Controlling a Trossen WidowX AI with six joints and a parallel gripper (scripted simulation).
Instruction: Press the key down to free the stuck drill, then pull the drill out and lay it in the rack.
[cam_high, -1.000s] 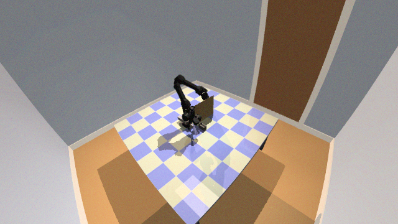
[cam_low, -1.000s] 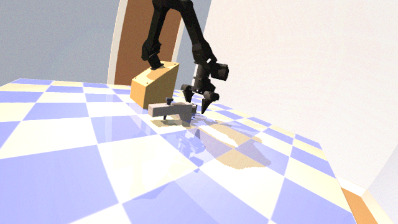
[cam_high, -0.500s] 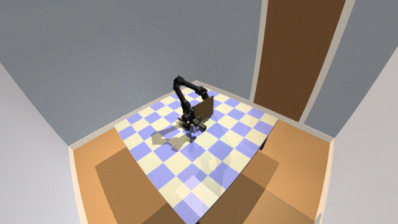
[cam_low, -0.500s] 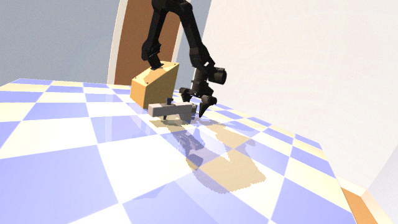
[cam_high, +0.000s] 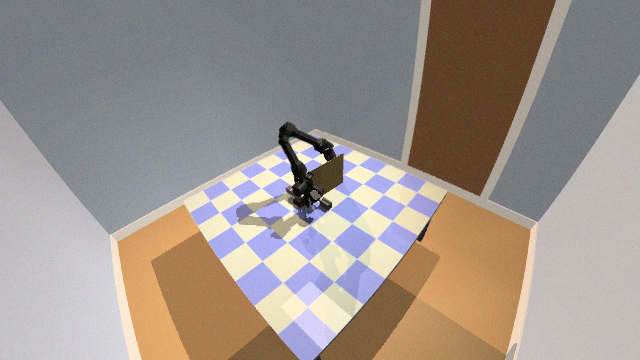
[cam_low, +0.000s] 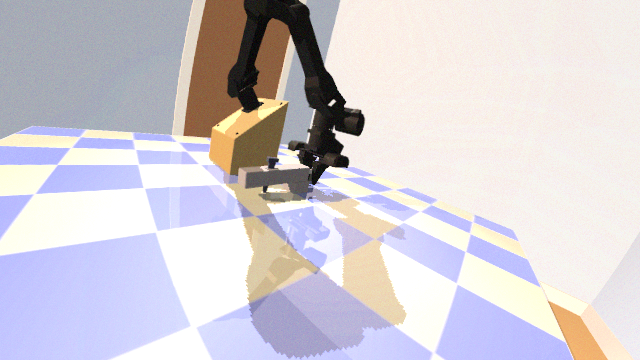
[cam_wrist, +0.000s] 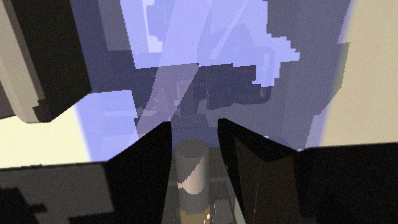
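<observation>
My gripper tip is now 50 mm to the left of the drill and 30 mm below it. Also, from my gripper tip: dark block (80 mm behind, 50 mm to the left); then grey block housing (10 mm ahead, 110 mm to the right, 20 mm above); then blue-grey key (10 mm ahead, 140 mm to the right, 30 mm above).
</observation>
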